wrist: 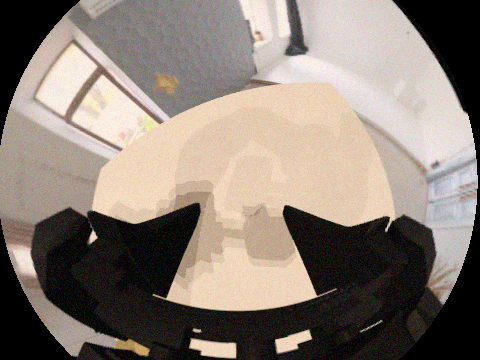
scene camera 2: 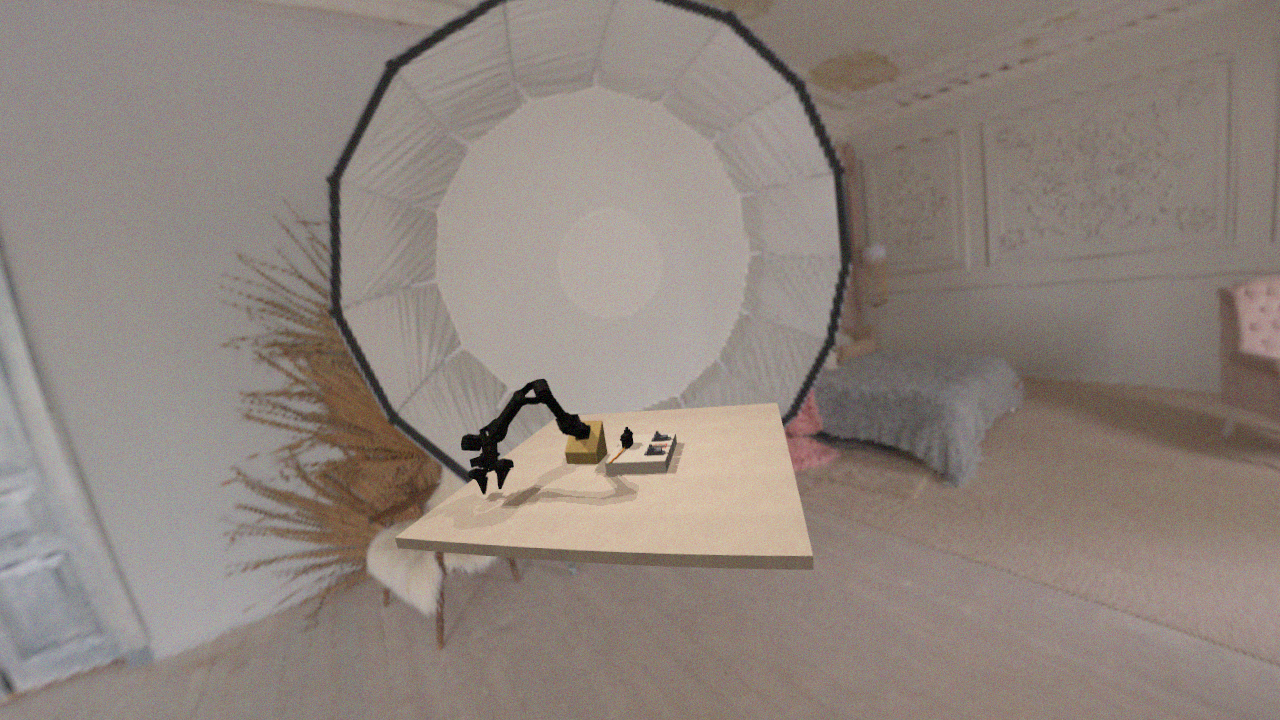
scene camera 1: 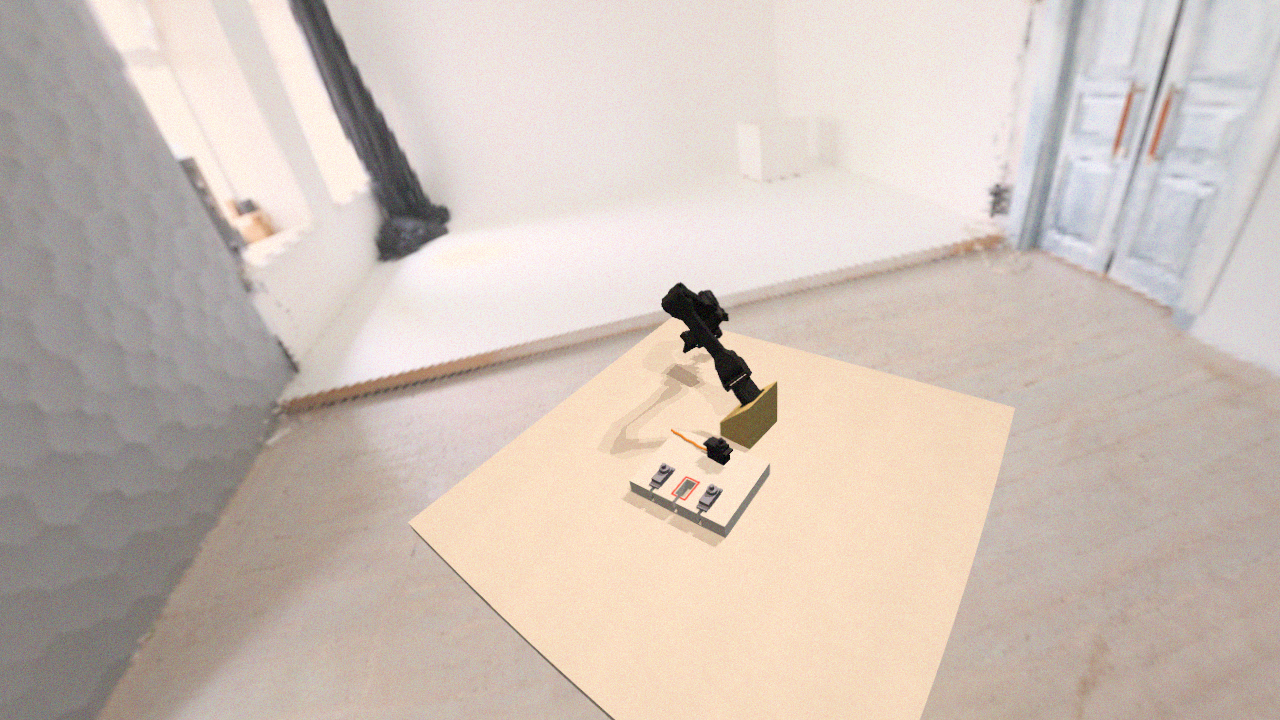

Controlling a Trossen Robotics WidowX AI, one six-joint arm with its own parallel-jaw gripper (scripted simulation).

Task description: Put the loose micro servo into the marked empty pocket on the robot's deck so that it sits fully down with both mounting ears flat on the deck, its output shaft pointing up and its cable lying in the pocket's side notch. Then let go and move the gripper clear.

Labels:
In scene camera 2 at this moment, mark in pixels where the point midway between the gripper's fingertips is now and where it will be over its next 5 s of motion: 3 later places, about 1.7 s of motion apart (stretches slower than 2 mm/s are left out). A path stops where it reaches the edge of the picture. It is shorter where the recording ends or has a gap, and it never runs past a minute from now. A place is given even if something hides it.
The gripper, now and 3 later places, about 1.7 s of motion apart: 491, 491; 535, 505; 594, 494; 634, 436

